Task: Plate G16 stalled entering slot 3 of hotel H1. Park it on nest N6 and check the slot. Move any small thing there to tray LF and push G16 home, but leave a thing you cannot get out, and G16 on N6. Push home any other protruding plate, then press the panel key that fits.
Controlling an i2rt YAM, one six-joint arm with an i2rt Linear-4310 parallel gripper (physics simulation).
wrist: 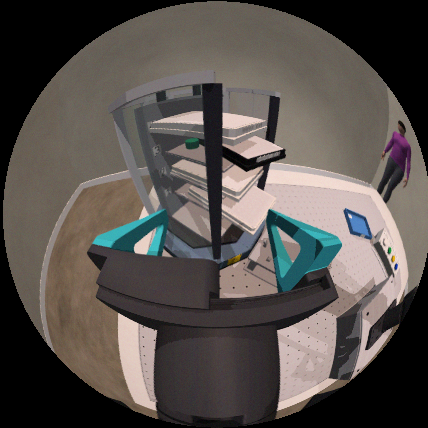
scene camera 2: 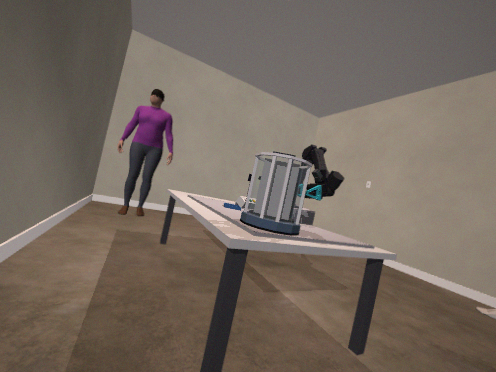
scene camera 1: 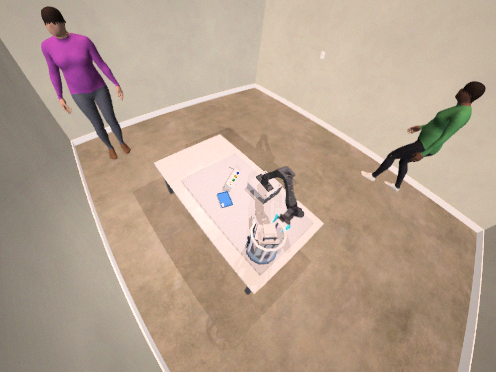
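Pixels of known places: gripper, fingertip midpoint: (wrist: 216, 214) (scene camera 2: 298, 192); arm's base, link origin: (scene camera 1: 264, 182).
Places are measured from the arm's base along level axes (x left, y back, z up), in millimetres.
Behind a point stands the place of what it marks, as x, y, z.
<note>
Hotel H1 (scene camera 1: 261, 259) {554, -453, 5} (scene camera 2: 270, 222) {579, -426, -59} (wrist: 212, 165) {440, -255, 123} is a round cage with dark front posts and a blue base. In the wrist view a black-edged plate (wrist: 257, 156) {396, -311, 108}, likely G16, sticks out askew on the right at slot 3 level; its label is unreadable. A small green thing (wrist: 192, 143) {483, -357, 104} sits on that shelf, left of the post. A pale plate (wrist: 250, 209) {393, -305, 24} sticks out low down. Other pale plates (wrist: 207, 120) {442, -255, 160} (wrist: 242, 179) {409, -318, 68} lie at the top and at slot 2 level. My gripper (scene camera 1: 281, 223) {436, -243, 80} (scene camera 2: 310, 191) (wrist: 216, 214) {436, -243, 80} is open and empty before the hotel.
A pale fixture with small pins (wrist: 262, 256) {364, -256, -33}, possibly nest N6, stands beside the hotel base. Blue tray LF (scene camera 1: 225, 199) {-73, -378, -90} (wrist: 357, 223) {-77, -391, -90} and the key panel (scene camera 1: 231, 178) {-199, -230, -23} (wrist: 382, 252) {-168, -232, -58} lie farther off. Two people stand beyond the table (scene camera 1: 185, 152) (scene camera 2: 310, 244) {598, -247, -103}.
</note>
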